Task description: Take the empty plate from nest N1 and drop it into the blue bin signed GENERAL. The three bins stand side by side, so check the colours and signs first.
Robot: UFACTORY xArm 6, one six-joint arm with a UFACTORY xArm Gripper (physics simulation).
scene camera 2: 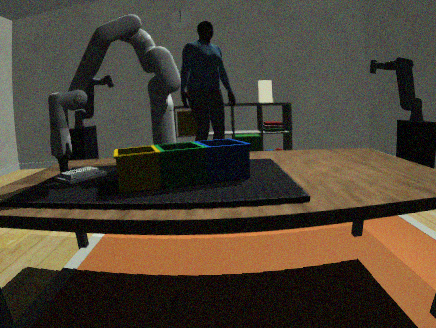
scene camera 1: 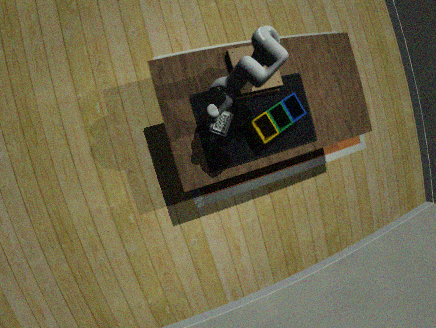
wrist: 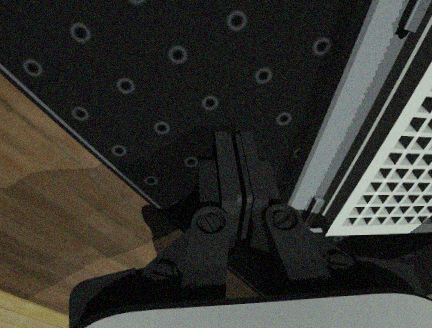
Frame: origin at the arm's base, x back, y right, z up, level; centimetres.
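Where they show: gripper, fingertip midpoint: (wrist: 229, 154).
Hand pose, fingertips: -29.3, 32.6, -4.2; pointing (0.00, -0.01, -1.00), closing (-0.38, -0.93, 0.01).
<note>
Each offset is from my fingertips to the top centre of the thing, as dx, dy, dz. "spot": to the spot under its first point. Level surfaces: height alone.
The empty plate, a pale plate with a grid of square wells {spot: -3.4, -9.5, +1.4} (scene camera 1: 221, 123) (scene camera 2: 81, 173) (wrist: 385, 185), lies at the left end of the dark mat, inside a grey-railed nest {spot: +0.5, -4.7, +0.4} (wrist: 332, 117). The nest's label is not readable. My gripper (scene camera 2: 64, 171) (wrist: 229, 154) is shut and empty; its fingertips are together over the mat, outside the nest's rail and apart from the plate. In scene camera 1 the arm hides the fingers. The blue bin (scene camera 1: 300, 103) (scene camera 2: 228, 162) is the rightmost of three; its sign is not readable.
The green bin {-3.7, -47.7, +9.2} (scene camera 1: 285, 128) (scene camera 2: 183, 167) stands in the middle, and the yellow bin (scene camera 1: 258, 131) (scene camera 2: 138, 172) is nearest the plate. All stand on the dark perforated mat {dz -0.8} (scene camera 2: 270, 192) (wrist: 125, 115) on the wooden table {dz -2.1} (scene camera 1: 340, 90) (scene camera 2: 345, 175) (wrist: 50, 185). A person (scene camera 2: 204, 75) stands behind.
</note>
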